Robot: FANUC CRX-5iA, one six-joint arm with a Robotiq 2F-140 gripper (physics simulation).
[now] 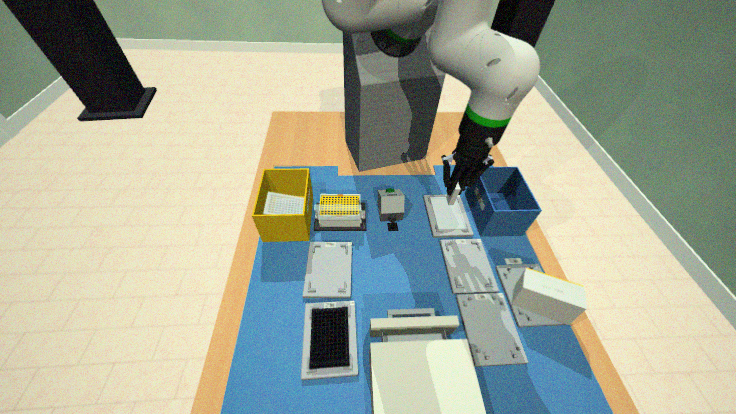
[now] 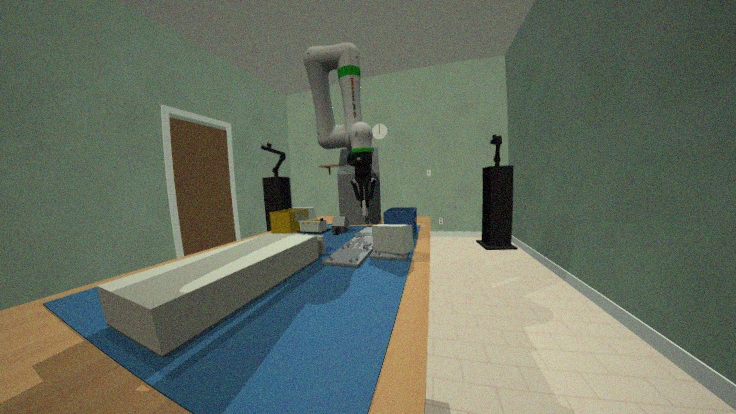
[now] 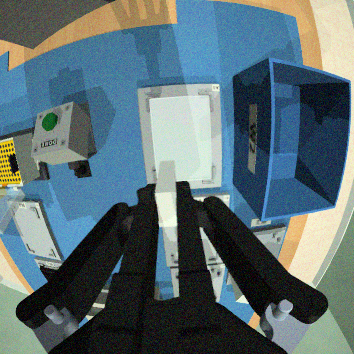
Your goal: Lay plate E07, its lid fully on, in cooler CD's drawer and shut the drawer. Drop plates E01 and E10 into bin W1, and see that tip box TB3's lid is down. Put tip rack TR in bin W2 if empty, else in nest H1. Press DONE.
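Frame: origin at the arm's base, x down, y left, z ahead, level; metres.
Seen in the pictures: gripper, between the fingertips: [image 1: 449, 201] [image 2: 365, 214] [image 3: 167, 173]; arm's base, origin of its link: [image 1: 395, 29].
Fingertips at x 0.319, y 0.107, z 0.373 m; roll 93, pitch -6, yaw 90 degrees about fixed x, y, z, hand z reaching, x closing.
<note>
Pixels of each thing's top centre, then the offset from my fingertips to it. "pt": a spot on its surface instead.
- grey nest, centre of its top: [image 3: 181, 139] [image 1: 447, 212] [image 2: 371, 230] dx +0.081, dy +0.022, dz -0.021 m
- Blue bin W2, centre of its top: [image 3: 316, 145] [image 1: 506, 187] [image 2: 401, 209] dx -0.021, dy +0.173, dz -0.010 m
- Yellow bin W1, centre of its top: [image 1: 282, 190] [image 2: 289, 210] dx -0.021, dy -0.465, dz -0.086 m
- black tip rack, centre of its top: [image 1: 329, 334] dx +0.073, dy -0.375, dz +0.289 m
- tip box with yellow tips, a spot on its surface: [image 1: 338, 207] pt dx -0.045, dy -0.320, dz +0.017 m
- DONE button box, centre of its top: [image 3: 44, 139] [image 1: 391, 192] [image 2: 340, 216] dx +0.015, dy -0.152, dz -0.071 m
- white box, centre of its top: [image 1: 557, 285] [image 2: 392, 223] dx -0.011, dy +0.150, dz +0.291 m
My gripper [image 1: 453, 197] [image 2: 365, 209] [image 3: 167, 173] is shut with nothing between its fingers. It hangs a little above the far right edge of a white plate [image 1: 446, 214] [image 3: 180, 135], which lies flat on a grey nest [image 1: 433, 227] [image 3: 143, 116]. Blue bin W2 [image 1: 519, 213] [image 2: 399, 214] [image 3: 242, 102] stands just right of it and looks empty. Yellow bin W1 [image 1: 280, 226] at the back left holds a white plate [image 1: 284, 204]. A black tip rack [image 1: 329, 337] sits on a nest at the front left. The cooler [image 1: 421, 375] [image 2: 205, 288] stands at the front with its drawer front [image 1: 414, 324].
A tip box with yellow tips [image 1: 338, 207] [image 3: 7, 161] and the DONE button box [image 1: 390, 202] [image 3: 57, 138] stand between the bins. A white box [image 1: 549, 296] [image 2: 392, 238] sits tilted on a nest at the right. Several bare nests [image 1: 328, 269] [image 1: 466, 264] [image 1: 491, 329] lie on the blue mat.
</note>
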